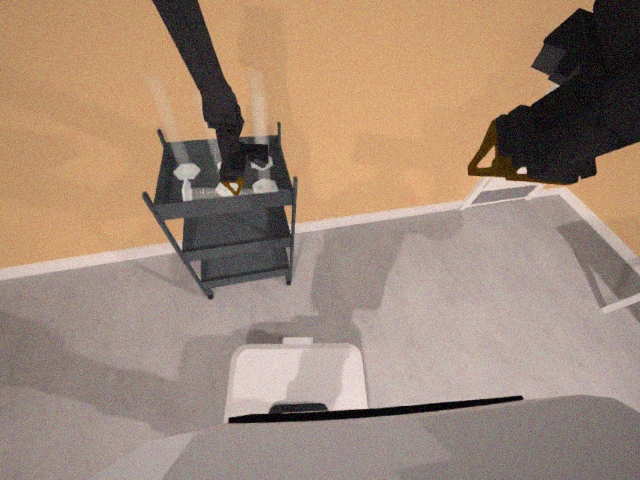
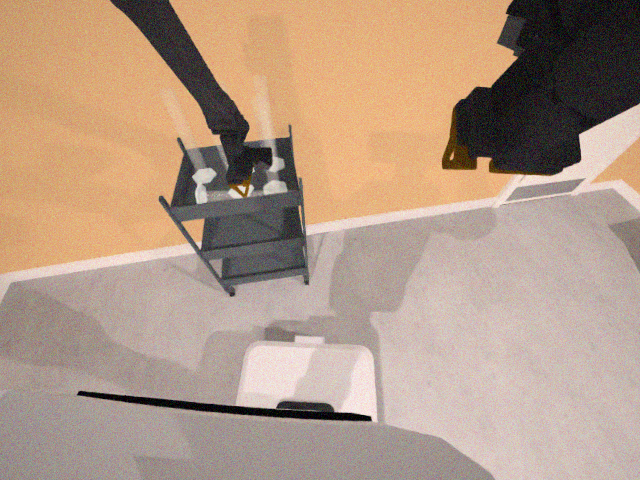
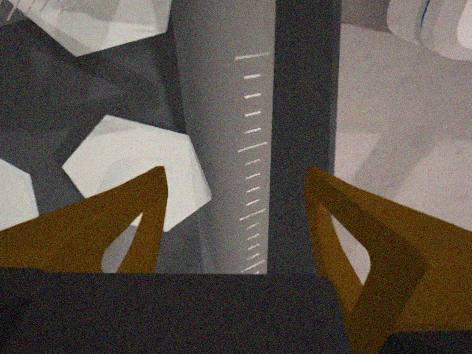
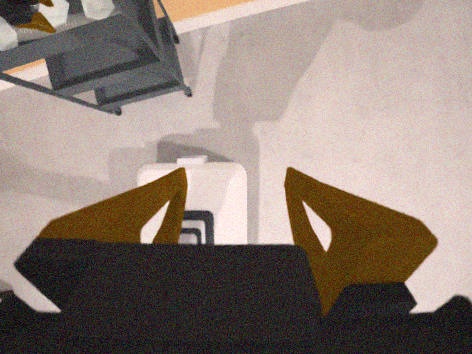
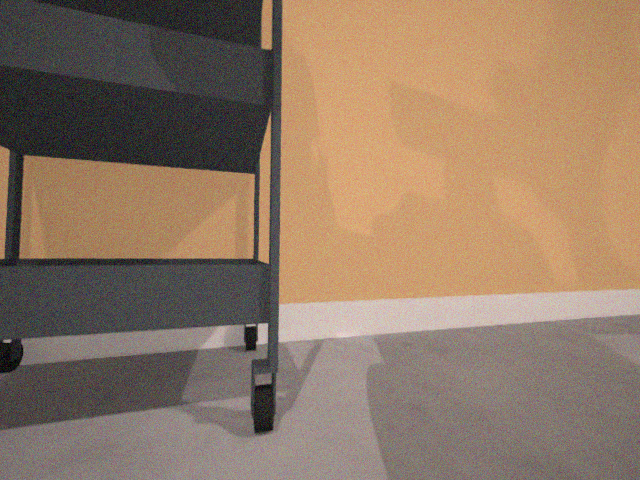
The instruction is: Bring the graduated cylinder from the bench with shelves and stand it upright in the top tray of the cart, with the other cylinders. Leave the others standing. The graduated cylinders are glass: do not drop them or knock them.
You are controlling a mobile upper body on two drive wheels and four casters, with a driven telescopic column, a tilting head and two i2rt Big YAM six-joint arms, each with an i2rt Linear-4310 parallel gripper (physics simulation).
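Frame: origin at the left arm's base, x down, y ahead, z right, level; metres.
Where they show: left gripper, fingertip midpoint: (image 1: 237,188) (image 2: 246,190) (image 3: 236,178) (image 4: 52,19); right gripper, fingertip midpoint: (image 1: 487,173) (image 2: 466,166) (image 4: 235,176).
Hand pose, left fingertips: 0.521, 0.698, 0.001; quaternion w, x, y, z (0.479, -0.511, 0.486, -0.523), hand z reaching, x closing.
Observation:
Each offset is from my left fingertips to the centre of the thing, as dx, dy, dz. "*": to the spot under its first point.
In the cart's dark top tray @(* +0.029, -0.052, -0.043) (image 1: 222,205) (image 2: 237,206) (image 3: 307,100), a clear graduated cylinder @(+0.031, +0.003, +0.000) (image 1: 211,192) (image 3: 225,100) (image 4: 80,26) lies on its side along the near wall, its white base @(* -0.005, -0.021, -0.156) (image 1: 186,189) (image 2: 200,192) at the left. Several cylinders stand upright, such as the left one @(* +0.044, +0.123, -0.211) (image 1: 186,171) (image 2: 204,175) and the right front one @(* +0.035, +0.053, +0.081) (image 1: 264,186) (image 2: 275,187); my left arm partly hides others. My left gripper (image 1: 235,187) (image 2: 242,190) (image 3: 236,178) is open above the lying cylinder and beside a standing white base. My right gripper (image 1: 522,177) (image 2: 483,168) (image 4: 235,176) is open, away from the cart. The shelved bench does not show.
The cart's lower trays (image 1: 237,245) (image 5: 134,297) are below. The cart stands near the orange wall (image 1: 372,103) (image 5: 465,155). A white rounded base (image 1: 263,372) (image 2: 273,372) (image 4: 230,200) is low in front. A pale frame (image 1: 473,193) stands by the wall at the right.

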